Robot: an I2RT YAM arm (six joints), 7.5 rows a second.
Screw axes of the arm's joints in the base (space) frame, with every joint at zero. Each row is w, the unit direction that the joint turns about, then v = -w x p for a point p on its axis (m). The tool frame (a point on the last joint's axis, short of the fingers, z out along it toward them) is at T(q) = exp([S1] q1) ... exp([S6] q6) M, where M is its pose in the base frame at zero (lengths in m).
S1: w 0 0 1 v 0.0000 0.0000 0.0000
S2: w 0 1 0 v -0.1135 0.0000 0.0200
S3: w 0 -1 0 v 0.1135 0.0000 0.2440
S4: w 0 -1 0 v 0.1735 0.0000 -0.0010
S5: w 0 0 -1 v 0.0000 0.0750 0.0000
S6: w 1 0 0 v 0.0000 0.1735 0.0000
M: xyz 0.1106 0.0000 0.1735 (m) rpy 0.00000 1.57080 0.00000 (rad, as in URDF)
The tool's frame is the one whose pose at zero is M.
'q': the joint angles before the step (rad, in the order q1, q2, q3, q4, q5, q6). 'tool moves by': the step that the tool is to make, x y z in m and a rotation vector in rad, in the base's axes. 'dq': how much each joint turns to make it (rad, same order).
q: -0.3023, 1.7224, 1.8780, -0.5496, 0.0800, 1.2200
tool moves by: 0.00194, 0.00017, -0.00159, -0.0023, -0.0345, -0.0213
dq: 0.0037, -0.0058, -0.0277, 0.0540, 0.0203, 0.0167
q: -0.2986, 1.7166, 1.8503, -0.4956, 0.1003, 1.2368
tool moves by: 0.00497, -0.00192, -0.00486, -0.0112, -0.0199, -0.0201
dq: 0.0010, 0.0076, -0.0214, 0.0510, 0.0214, 0.0027
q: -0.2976, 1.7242, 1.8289, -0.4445, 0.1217, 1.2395
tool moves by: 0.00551, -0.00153, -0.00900, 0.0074, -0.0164, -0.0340
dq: 0.0031, 0.0084, -0.0324, 0.0511, 0.0311, 0.0236
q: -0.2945, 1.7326, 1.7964, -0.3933, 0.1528, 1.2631
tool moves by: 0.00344, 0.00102, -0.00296, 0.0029, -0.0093, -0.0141
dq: 0.0063, 0.0070, -0.0068, 0.0200, 0.0176, 0.0119
